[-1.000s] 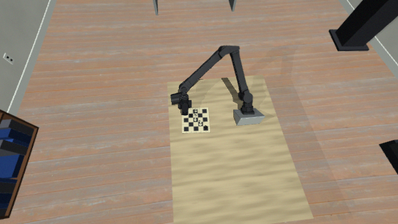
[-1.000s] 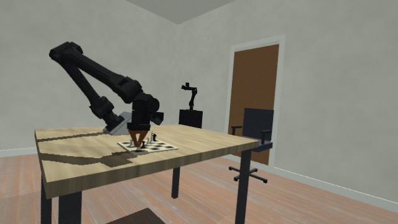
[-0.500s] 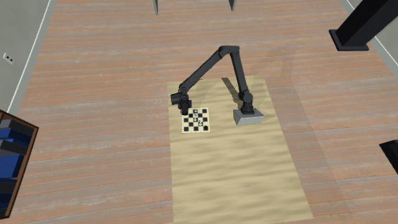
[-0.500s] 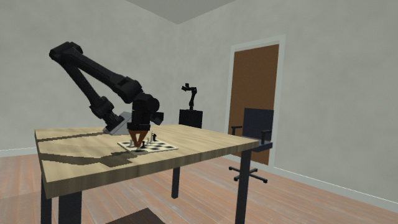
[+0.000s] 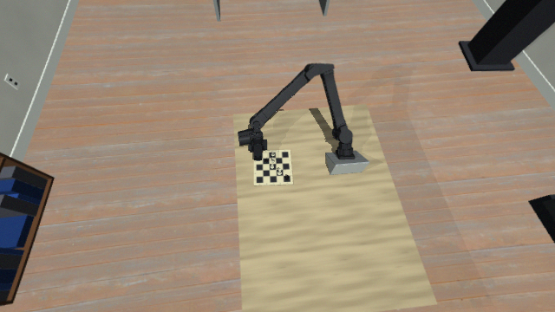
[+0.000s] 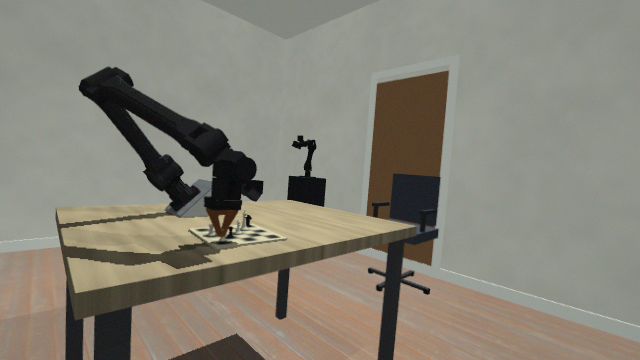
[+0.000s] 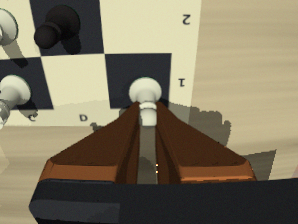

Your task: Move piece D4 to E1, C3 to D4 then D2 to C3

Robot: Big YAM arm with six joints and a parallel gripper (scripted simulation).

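Now: hand 5 cm past the black pawn, 4 cm to the right of it and 1 cm above it. Also, from my hand: small chessboard (8 cm to the left, 8 cm behind, 3 cm below).
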